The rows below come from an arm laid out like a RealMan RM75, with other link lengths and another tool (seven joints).
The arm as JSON. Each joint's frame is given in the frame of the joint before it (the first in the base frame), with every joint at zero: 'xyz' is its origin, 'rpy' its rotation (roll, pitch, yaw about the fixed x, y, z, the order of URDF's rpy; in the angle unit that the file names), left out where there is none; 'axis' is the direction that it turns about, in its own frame. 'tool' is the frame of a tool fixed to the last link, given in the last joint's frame.
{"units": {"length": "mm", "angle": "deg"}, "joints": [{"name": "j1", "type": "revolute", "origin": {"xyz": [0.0, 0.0, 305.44]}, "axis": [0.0, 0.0, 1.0]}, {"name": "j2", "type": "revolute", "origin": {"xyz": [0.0, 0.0, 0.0]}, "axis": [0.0, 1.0, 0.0]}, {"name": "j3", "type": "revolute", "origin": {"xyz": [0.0, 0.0, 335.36]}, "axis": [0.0, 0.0, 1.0]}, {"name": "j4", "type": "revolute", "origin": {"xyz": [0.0, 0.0, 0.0]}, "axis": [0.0, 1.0, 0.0]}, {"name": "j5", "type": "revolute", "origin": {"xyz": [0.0, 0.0, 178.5]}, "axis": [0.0, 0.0, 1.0]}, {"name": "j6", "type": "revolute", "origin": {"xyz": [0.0, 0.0, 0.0]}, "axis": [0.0, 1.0, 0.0]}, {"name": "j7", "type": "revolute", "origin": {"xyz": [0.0, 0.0, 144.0]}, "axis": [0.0, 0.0, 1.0]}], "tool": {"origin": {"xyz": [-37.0, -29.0, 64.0], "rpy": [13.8, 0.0, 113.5]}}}
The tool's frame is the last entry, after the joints.
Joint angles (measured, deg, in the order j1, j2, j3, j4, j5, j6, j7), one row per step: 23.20 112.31 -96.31 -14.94 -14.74 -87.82 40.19; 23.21 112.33 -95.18 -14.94 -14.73 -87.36 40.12; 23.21 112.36 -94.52 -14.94 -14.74 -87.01 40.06; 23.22 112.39 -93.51 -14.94 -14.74 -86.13 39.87; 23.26 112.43 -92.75 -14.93 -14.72 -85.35 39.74; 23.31 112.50 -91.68 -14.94 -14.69 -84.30 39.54; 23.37 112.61 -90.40 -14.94 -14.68 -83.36 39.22; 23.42 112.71 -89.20 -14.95 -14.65 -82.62 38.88; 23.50 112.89 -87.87 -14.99 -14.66 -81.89 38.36; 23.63 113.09 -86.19 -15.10 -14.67 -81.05 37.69; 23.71 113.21 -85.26 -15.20 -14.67 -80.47 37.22; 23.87 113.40 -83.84 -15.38 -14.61 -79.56 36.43; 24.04 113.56 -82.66 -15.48 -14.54 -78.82 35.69
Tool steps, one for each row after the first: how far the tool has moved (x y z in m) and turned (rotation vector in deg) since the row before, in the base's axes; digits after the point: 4 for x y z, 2 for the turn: 0.0025 0.0023 0.0038 0.94 0.19 -0.82; 0.0016 0.0014 0.0019 0.53 0.07 -0.55; 0.0034 0.0028 0.0027 0.83 -0.10 -1.13; 0.0027 0.0025 0.0018 0.60 -0.08 -0.94; 0.0037 0.0032 0.0026 0.85 -0.08 -1.27; 0.0035 0.0030 0.0033 1.07 -0.02 -1.23; 0.0030 0.0024 0.0034 1.06 0.02 -1.03; 0.0025 0.0023 0.0033 1.21 -0.01 -0.98; 0.0026 0.0028 0.0045 1.56 0.00 -1.10; 0.0015 0.0017 0.0024 0.89 -0.10 -0.67; 0.0021 0.0027 0.0038 1.43 -0.16 -1.02; 0.0017 0.0023 0.0032 1.21 -0.19 -0.86
